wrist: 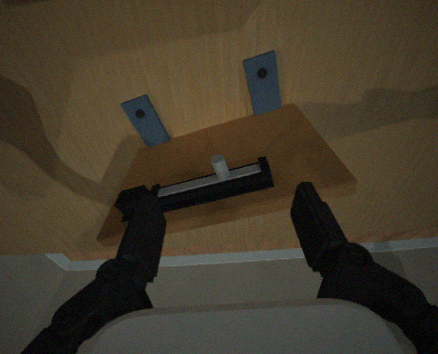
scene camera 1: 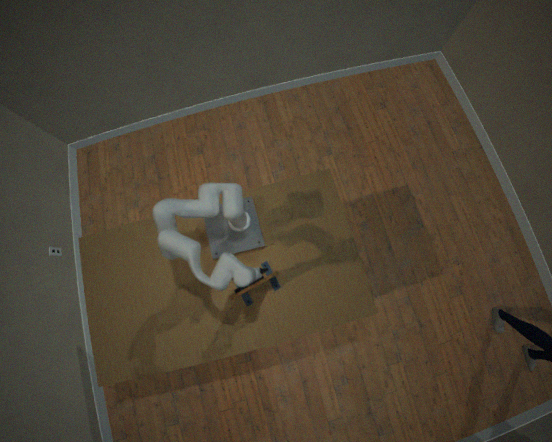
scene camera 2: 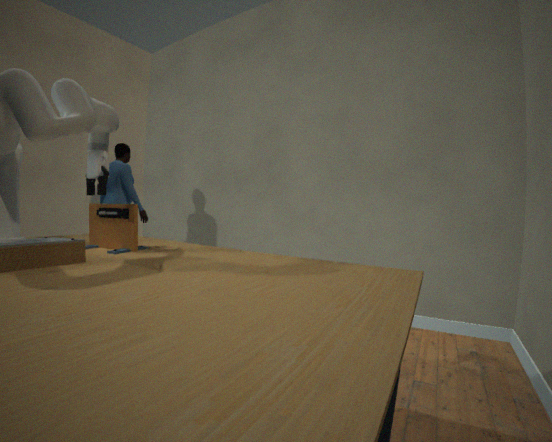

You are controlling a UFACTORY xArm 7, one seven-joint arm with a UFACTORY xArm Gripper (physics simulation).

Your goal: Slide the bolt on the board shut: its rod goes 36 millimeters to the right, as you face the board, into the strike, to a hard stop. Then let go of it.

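Where they show: gripper, between the fingertips: [wrist: 226, 202] [scene camera 2: 96, 195]; arm's base, origin of its link: [scene camera 2: 3, 241].
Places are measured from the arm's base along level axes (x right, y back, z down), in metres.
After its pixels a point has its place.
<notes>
The upright wooden board [scene camera 1: 256, 284] @(z -0.119, x -0.008, y -0.367 m) [scene camera 2: 113, 235] @(z 0.002, x 0.027, y -0.364 m) [wrist: 300, 150] @(z -0.061, x -0.089, y -0.340 m) carries a black bolt housing [scene camera 2: 120, 214] @(z -0.081, x 0.089, y -0.358 m) [wrist: 215, 194] @(z -0.097, x 0.005, y -0.358 m) on its face. In the wrist view, the grey rod [wrist: 187, 187] @(z -0.089, x 0.033, y -0.353 m) lies in the housing and its round knob [wrist: 219, 165] @(z -0.091, x -0.003, y -0.326 m) sticks out right of the slot's middle. The black strike block [wrist: 131, 200] @(z -0.094, x 0.092, y -0.358 m) is at the housing's left end there, which is the right side as one faces the board. My gripper [scene camera 2: 96, 186] @(z -0.152, x -0.007, y -0.310 m) [wrist: 226, 202] @(z -0.152, x -0.007, y -0.310 m) is open and empty above the board's top edge. Its left finger partly covers the strike and the space beside it.
Blue feet [wrist: 263, 85] @(z 0.048, x -0.070, y -0.304 m) [wrist: 146, 121] @(z 0.048, x 0.104, y -0.337 m) support the board on the wooden table [scene camera 1: 325, 300] @(z 0.056, x -0.334, y -0.575 m) [scene camera 2: 250, 350] @(z 0.056, x 0.888, y -0.041 m). The arm's grey base plate [scene camera 1: 235, 245] @(z -0.004, x 0.059, y -0.131 m) is close behind the bolt side. A person in blue [scene camera 2: 120, 180] stands beyond the board.
</notes>
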